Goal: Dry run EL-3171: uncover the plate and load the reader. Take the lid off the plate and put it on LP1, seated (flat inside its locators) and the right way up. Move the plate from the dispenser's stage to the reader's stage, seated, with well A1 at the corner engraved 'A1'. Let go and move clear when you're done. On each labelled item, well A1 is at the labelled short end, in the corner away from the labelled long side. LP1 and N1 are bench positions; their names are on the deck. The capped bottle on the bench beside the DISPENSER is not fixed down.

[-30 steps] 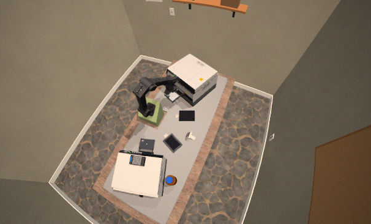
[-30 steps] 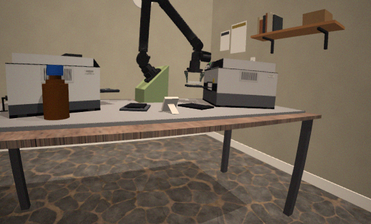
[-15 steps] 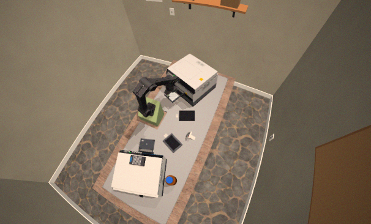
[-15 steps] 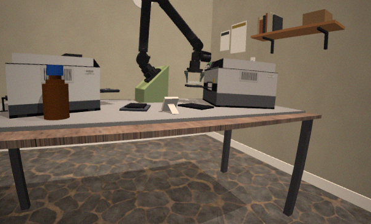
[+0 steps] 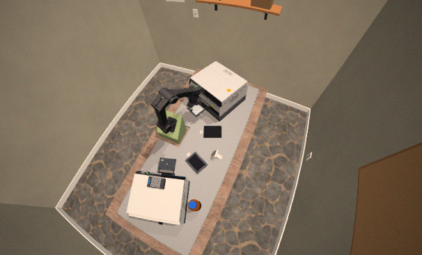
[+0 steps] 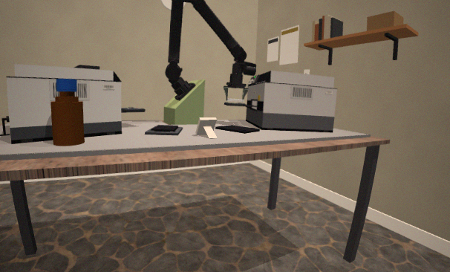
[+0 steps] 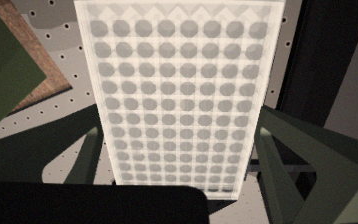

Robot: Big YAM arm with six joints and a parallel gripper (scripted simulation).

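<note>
Right now my hand is right at the lidded white well plate. The rest, counted from my hand: black pad: 220 mm ahead, 130 mm below, 100 mm to the right; then dark lid: 420 mm to the right, 220 mm ahead, 120 mm below; then grey pad: 420 mm to the right, 220 mm ahead, 130 mm below.
</note>
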